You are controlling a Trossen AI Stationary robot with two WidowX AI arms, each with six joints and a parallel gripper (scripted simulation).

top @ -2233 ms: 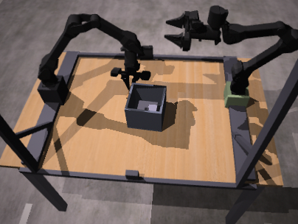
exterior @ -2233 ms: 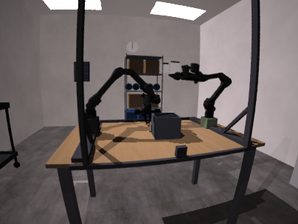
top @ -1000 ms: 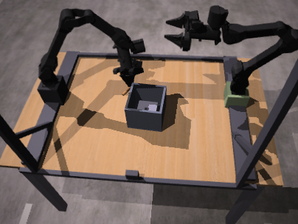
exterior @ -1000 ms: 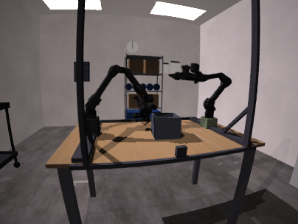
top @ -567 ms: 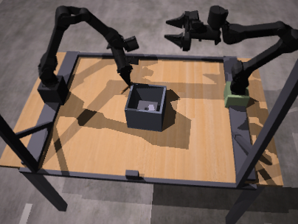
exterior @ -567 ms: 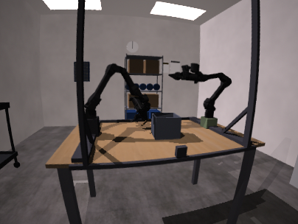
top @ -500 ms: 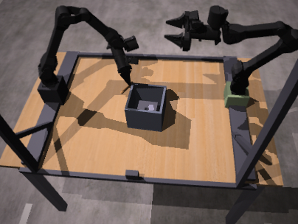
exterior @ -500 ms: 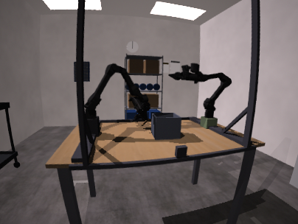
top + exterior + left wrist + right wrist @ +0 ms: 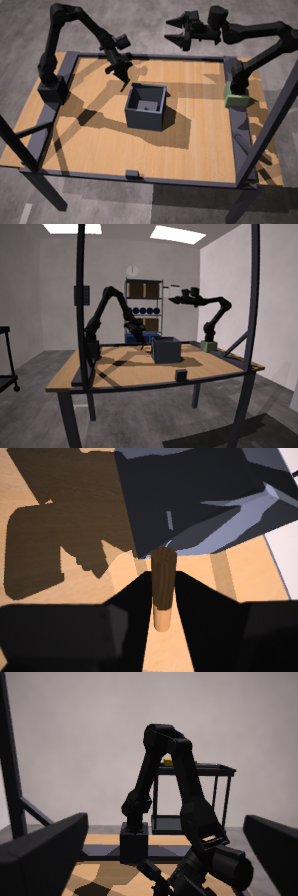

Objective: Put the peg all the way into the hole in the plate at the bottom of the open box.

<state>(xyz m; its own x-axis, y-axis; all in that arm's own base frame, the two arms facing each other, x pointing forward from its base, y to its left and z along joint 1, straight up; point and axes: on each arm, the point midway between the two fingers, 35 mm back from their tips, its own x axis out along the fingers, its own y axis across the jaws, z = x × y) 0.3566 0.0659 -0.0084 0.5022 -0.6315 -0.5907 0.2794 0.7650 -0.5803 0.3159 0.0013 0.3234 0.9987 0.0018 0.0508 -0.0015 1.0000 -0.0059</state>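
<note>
The wooden peg is 3 cm behind my left hand and 3 cm below it. Also, from my left hand: pale plate (16 cm behind, 12 cm to the right, 6 cm below).
</note>
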